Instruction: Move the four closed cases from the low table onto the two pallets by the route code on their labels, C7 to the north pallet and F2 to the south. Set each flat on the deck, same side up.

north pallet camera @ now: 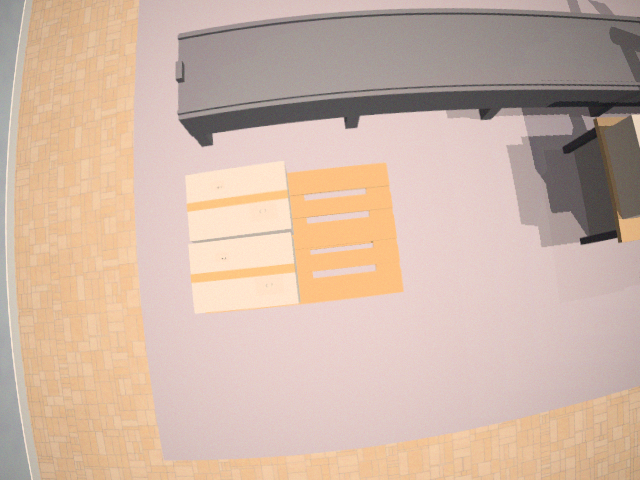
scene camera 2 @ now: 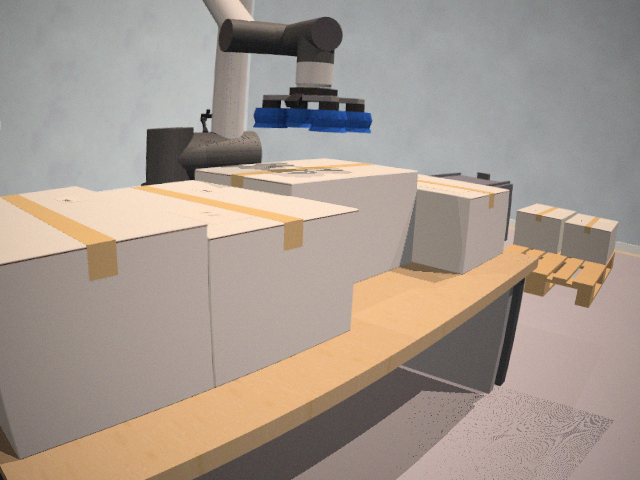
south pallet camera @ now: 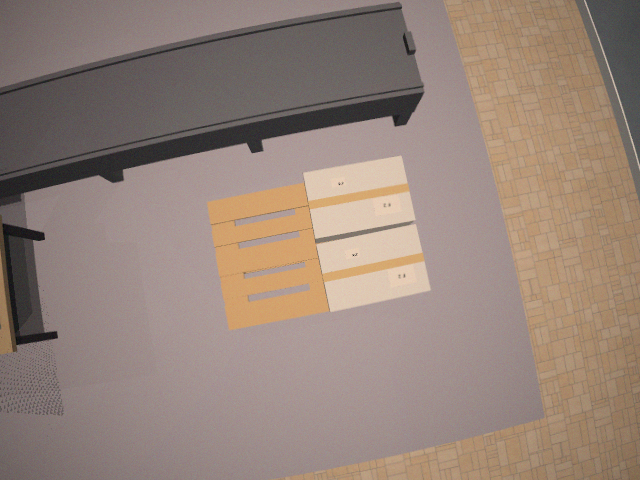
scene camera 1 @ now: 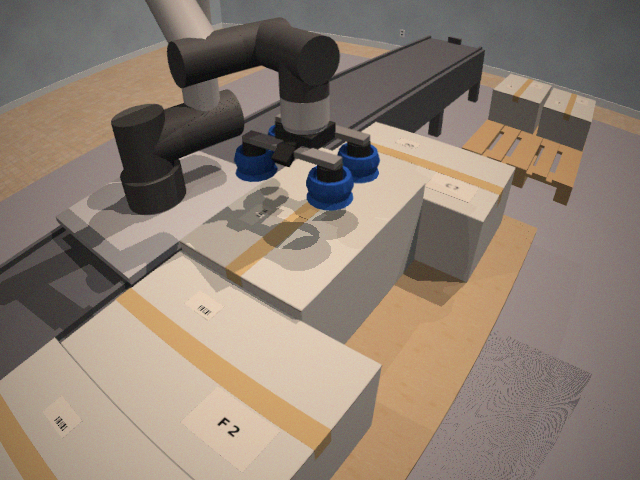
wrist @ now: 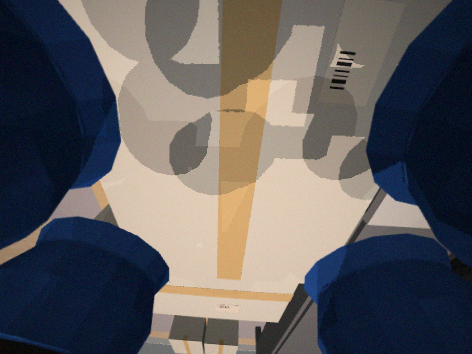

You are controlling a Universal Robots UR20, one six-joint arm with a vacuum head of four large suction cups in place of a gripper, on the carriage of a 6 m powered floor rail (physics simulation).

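Frame: origin at the arm's base, x back, y right, z up, level; centimetres.
Seen in the pictures: hand at its tool point: (scene camera 1: 306, 170) (wrist: 238, 214); arm's base at its link origin: (scene camera 1: 157, 196).
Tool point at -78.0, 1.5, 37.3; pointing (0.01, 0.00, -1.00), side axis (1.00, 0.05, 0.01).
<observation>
Offsets run from my tool point to a thing's top centre, as dx, dy, dz. Level surfaces: height alone.
My suction head (scene camera 1: 305, 155) (scene camera 2: 312, 119) (wrist: 236, 165) is open and hangs level above the taller case @(-0.1, -1.0, -11.6) (scene camera 1: 361, 227) (scene camera 2: 356, 227) (wrist: 175, 225), with a gap below its cups. That case has a barcode label and no readable code. Beyond it stands the C7 case @(-9.6, -48.7, -17.2) (scene camera 1: 444, 237) (scene camera 2: 439, 227) (wrist: 260, 311). Nearer are the F2 case @(-9.6, +46.7, -14.5) (scene camera 1: 289, 341) (scene camera 2: 279, 294) and another case @(-9.6, +84.9, -12.2) (scene camera 1: 31, 372) (scene camera 2: 103, 330), its code hidden. All stand on the low table @(dz -41.3) (scene camera 1: 454, 330) (scene camera 2: 439, 320). The north pallet (north pallet camera: 343, 232) and south pallet (south pallet camera: 268, 255) each carry two cases at their outer ends.
The long dark rail (scene camera 1: 408, 67) (north pallet camera: 310, 56) (south pallet camera: 232, 82) runs beside the table and pallets. The arm's carriage plate (scene camera 1: 129, 229) sits on it next to the cases. The inner halves of both pallets show bare slats. The nearer table cases stand side by side.
</observation>
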